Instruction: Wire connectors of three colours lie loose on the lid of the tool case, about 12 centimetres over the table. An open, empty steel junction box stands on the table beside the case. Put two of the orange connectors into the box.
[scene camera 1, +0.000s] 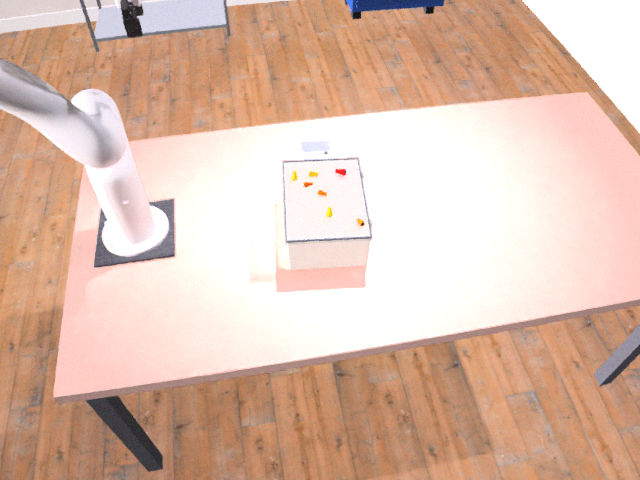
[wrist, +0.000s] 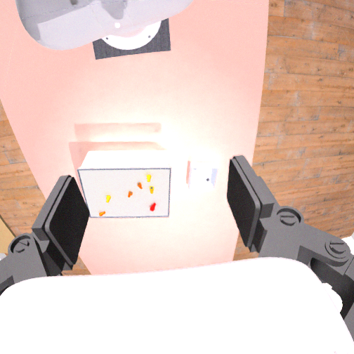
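Observation:
Three orange connectors lie on the pale lid of the tool case (scene camera 1: 305, 224) (wrist: 100, 182). One orange connector (scene camera 1: 308, 184) (wrist: 140, 185) and another orange connector (scene camera 1: 322, 193) (wrist: 130, 194) lie fairly close together; a third orange connector (scene camera 1: 360, 222) (wrist: 102, 213) lies near a lid corner. The steel junction box (scene camera 1: 315, 146) (wrist: 214, 176) stands on the table beside the case, washed out by glare. My gripper (scene camera 1: 133, 31) (wrist: 153, 185) is open and empty, high above the case; in the scene view its dark fingers show at the upper left.
Three yellow connectors (scene camera 1: 329, 211) (wrist: 108, 198) and a red connector (scene camera 1: 340, 171) (wrist: 153, 206) share the lid; two yellow ones lie near the orange pair. The arm's base (scene camera 1: 135, 232) stands on a dark plate (scene camera 1: 165, 248) (wrist: 105, 51) at the table's left.

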